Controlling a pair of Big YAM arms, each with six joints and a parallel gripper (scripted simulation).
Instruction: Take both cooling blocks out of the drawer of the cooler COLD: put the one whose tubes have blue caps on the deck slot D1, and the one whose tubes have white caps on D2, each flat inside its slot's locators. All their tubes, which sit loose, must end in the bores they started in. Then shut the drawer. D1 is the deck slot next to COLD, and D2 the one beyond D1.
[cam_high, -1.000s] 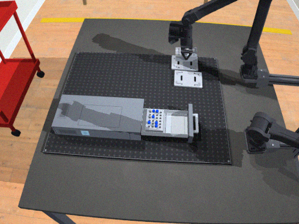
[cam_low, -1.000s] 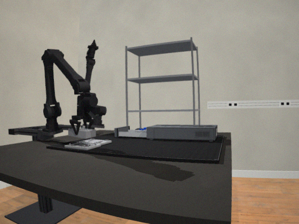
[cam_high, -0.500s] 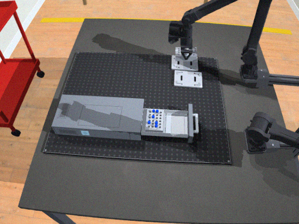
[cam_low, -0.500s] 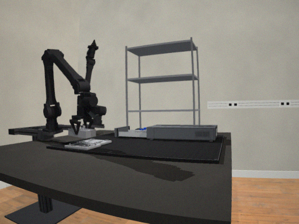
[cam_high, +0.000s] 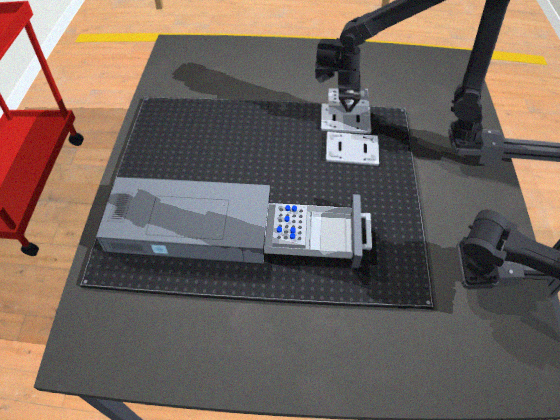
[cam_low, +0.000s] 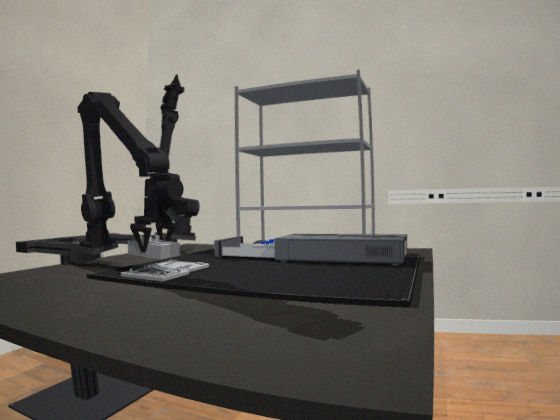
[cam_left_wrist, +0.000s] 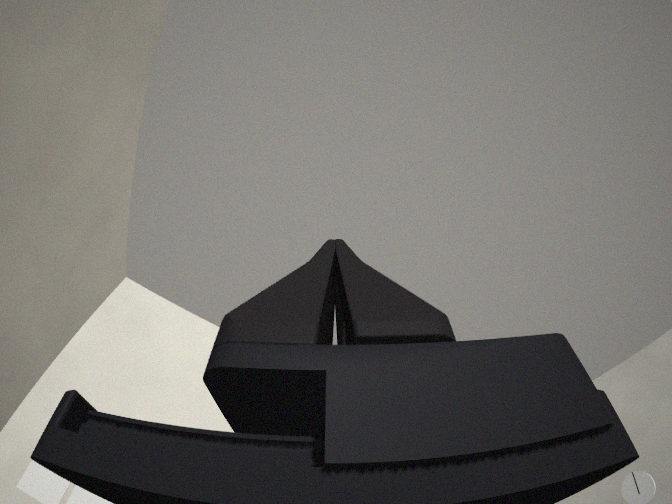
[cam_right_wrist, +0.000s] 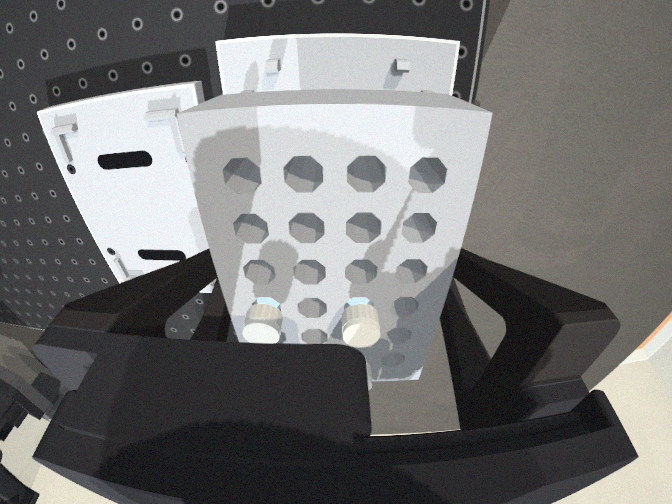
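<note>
The slot D2 lies 80 mm below my right hand. The rest, counted from my right hand: cooler COLD: 500 mm to the left, 220 mm ahead, 40 mm below; then slot D1: 140 mm to the left, 80 mm below, 30 mm behind; then perforated deck: 320 mm to the left, 220 mm ahead, 90 mm below.
</note>
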